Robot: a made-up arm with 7 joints.
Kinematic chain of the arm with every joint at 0, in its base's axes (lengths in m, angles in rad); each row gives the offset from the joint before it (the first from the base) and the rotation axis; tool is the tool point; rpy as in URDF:
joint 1: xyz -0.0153 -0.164 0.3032 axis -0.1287 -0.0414 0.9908
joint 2: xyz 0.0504 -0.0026 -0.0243 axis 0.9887 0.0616 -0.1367
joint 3: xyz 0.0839 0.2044 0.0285 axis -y
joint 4: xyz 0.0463 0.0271 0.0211 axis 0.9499 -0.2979 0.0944
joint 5: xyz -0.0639 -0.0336 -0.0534 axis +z
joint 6: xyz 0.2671 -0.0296 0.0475 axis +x
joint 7: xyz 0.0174 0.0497 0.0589 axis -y
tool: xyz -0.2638 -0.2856 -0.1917 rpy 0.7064 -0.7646 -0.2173
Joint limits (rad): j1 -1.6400..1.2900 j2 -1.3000..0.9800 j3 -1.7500..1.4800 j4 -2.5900..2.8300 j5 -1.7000..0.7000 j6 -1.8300..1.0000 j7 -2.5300..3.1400
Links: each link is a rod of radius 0.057 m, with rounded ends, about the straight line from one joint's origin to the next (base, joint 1, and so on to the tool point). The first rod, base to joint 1, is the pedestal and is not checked.
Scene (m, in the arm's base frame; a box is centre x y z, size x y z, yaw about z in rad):
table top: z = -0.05
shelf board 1: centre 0.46 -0.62 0.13 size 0.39 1 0.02 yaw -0.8
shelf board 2: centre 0.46 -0.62 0.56 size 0.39 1 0.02 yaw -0.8
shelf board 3: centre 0.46 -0.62 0.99 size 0.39 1 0.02 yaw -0.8
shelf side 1: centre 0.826 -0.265 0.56 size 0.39 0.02 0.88 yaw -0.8
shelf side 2: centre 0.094 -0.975 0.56 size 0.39 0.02 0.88 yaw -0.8
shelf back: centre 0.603 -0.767 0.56 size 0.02 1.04 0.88 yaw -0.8
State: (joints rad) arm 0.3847 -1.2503 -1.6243 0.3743 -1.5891 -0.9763 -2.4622
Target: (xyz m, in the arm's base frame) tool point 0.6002 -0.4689 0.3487
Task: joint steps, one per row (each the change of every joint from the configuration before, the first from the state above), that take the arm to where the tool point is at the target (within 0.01 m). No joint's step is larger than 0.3 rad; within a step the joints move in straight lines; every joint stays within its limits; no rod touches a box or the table.
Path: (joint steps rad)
1: -0.2448 0.0933 0.0110 -0.1599 -0.0277 0.0906 -0.0170
2: -0.2449 0.0932 0.0110 -0.1598 -0.0278 0.0907 -0.0169
3: -0.2448 0.0933 0.0109 -0.1599 -0.0277 0.0906 -0.0169
4: -0.2449 0.0932 0.0110 -0.1599 -0.0277 0.0906 -0.0170

